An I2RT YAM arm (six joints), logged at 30 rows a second.
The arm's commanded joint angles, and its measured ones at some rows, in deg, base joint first. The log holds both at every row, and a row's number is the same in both.
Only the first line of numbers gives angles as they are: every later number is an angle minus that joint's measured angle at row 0.
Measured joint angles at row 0:
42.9 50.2 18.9 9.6 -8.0 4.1
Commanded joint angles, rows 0 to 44:
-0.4 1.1 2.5 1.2 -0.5 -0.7
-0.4 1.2 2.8 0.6 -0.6 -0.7
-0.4 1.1 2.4 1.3 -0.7 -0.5
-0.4 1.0 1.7 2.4 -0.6 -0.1
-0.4 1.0 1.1 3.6 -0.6 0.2
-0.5 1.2 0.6 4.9 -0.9 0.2
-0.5 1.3 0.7 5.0 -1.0 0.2
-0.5 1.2 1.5 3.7 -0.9 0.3
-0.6 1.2 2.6 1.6 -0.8 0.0
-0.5 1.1 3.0 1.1 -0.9 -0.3
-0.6 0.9 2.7 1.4 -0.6 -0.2
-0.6 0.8 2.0 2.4 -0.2 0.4
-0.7 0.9 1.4 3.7 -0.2 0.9
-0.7 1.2 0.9 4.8 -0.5 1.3
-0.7 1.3 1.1 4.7 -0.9 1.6
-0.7 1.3 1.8 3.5 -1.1 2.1
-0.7 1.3 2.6 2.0 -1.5 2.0
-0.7 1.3 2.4 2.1 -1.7 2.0
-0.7 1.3 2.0 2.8 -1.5 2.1
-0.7 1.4 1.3 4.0 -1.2 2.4
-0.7 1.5 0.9 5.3 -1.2 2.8
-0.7 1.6 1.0 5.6 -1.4 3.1
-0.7 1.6 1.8 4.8 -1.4 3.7
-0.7 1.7 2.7 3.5 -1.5 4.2
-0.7 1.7 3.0 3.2 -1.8 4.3
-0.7 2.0 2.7 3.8 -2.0 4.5
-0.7 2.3 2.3 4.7 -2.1 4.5
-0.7 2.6 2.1 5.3 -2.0 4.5
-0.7 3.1 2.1 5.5 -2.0 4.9
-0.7 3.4 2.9 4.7 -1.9 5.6
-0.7 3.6 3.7 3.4 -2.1 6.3
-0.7 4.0 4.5 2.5 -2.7 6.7
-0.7 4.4 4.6 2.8 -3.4 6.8
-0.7 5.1 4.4 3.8 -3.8 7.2
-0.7 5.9 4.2 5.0 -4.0 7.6
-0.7 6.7 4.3 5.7 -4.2 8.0
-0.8 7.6 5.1 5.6 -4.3 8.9
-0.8 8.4 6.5 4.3 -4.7 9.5
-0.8 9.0 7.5 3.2 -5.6 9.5
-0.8 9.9 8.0 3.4 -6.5 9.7
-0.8 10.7 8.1 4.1 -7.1 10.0
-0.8 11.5 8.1 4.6 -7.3 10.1
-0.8 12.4 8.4 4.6 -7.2 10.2
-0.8 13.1 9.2 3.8 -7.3 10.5
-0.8 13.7 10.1 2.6 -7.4 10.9
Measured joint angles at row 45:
-0.7 12.4 7.8 1.1 -6.0 9.2
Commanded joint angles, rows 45 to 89:
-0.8 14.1 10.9 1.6 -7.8 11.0
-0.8 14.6 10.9 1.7 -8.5 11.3
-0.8 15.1 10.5 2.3 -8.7 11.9
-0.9 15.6 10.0 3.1 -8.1 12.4
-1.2 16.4 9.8 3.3 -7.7 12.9
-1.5 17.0 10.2 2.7 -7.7 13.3
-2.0 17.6 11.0 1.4 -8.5 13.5
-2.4 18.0 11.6 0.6 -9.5 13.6
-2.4 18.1 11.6 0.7 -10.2 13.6
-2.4 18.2 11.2 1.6 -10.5 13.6
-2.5 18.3 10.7 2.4 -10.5 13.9
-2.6 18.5 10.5 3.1 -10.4 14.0
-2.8 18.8 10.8 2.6 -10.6 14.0
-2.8 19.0 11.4 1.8 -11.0 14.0
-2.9 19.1 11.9 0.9 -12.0 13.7
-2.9 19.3 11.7 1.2 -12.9 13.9
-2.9 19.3 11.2 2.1 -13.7 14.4
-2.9 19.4 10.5 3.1 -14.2 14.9
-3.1 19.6 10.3 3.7 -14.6 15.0
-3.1 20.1 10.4 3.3 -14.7 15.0
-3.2 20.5 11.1 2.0 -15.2 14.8
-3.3 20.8 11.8 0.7 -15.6 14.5
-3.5 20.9 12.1 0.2 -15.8 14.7
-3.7 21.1 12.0 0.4 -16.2 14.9
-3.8 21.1 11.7 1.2 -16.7 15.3
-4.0 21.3 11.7 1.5 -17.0 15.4
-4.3 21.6 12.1 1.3 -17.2 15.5
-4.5 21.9 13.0 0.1 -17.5 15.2
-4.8 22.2 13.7 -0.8 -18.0 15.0
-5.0 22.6 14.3 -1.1 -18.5 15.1
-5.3 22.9 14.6 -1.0 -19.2 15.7
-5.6 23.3 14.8 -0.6 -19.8 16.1
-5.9 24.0 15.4 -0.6 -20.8 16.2
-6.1 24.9 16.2 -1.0 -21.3 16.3
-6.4 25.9 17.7 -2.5 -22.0 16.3
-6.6 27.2 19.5 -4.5 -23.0 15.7
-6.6 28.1 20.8 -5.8 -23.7 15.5
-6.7 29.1 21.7 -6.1 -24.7 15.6
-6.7 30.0 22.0 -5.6 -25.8 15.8
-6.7 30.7 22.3 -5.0 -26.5 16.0
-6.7 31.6 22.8 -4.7 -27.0 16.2
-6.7 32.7 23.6 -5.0 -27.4 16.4
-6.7 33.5 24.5 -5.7 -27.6 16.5
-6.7 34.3 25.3 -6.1 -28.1 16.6
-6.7 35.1 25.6 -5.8 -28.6 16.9
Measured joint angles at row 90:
-6.5 33.3 23.5 -6.2 -25.6 15.9
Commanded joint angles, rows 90 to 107:
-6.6 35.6 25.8 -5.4 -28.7 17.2
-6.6 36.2 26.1 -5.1 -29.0 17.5
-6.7 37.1 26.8 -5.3 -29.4 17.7
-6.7 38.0 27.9 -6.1 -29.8 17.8
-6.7 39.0 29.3 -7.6 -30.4 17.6
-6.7 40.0 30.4 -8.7 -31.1 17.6
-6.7 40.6 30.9 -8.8 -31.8 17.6
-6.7 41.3 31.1 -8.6 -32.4 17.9
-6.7 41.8 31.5 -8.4 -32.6 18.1
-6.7 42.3 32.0 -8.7 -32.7 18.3
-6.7 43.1 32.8 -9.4 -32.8 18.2
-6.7 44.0 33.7 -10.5 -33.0 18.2
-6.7 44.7 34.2 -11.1 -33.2 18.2
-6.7 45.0 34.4 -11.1 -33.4 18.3
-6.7 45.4 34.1 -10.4 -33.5 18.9
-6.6 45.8 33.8 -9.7 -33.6 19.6
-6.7 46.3 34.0 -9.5 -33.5 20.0
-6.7 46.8 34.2 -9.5 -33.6 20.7
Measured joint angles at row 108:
-6.5 45.5 33.1 -10.9 -32.3 18.9
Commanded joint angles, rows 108 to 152:
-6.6 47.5 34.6 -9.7 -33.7 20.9
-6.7 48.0 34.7 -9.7 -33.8 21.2
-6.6 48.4 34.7 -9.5 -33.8 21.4
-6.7 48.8 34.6 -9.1 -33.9 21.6
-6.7 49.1 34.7 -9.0 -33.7 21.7
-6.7 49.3 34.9 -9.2 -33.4 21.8
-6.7 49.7 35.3 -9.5 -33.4 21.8
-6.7 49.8 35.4 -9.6 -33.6 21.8
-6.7 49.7 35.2 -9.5 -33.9 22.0
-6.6 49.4 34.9 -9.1 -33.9 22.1
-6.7 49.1 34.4 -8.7 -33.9 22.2
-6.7 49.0 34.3 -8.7 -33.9 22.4
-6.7 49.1 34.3 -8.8 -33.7 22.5
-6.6 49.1 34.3 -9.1 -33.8 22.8
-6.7 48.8 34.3 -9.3 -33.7 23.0
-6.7 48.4 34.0 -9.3 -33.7 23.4
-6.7 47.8 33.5 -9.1 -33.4 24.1
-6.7 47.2 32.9 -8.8 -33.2 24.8
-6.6 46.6 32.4 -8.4 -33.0 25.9
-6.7 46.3 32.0 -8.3 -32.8 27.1
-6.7 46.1 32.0 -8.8 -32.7 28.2
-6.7 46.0 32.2 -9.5 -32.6 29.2
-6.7 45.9 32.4 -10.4 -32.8 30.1
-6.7 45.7 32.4 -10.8 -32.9 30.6
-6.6 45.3 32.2 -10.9 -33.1 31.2
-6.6 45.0 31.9 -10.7 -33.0 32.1
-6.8 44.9 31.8 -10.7 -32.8 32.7
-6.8 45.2 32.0 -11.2 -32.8 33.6
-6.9 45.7 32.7 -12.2 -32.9 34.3
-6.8 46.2 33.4 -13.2 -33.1 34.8
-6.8 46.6 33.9 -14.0 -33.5 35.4
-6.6 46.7 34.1 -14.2 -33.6 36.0
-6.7 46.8 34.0 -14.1 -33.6 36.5
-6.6 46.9 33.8 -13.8 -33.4 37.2
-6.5 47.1 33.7 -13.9 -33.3 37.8
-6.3 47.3 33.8 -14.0 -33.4 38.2
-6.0 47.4 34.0 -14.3 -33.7 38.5
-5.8 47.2 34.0 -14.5 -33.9 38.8
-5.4 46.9 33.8 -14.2 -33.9 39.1
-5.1 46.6 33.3 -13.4 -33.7 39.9
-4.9 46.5 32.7 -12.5 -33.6 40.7
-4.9 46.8 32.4 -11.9 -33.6 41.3
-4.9 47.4 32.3 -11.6 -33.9 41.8
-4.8 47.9 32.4 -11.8 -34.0 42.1
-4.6 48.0 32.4 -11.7 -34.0 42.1
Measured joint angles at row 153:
-5.1 47.1 32.6 -14.2 -33.2 39.8
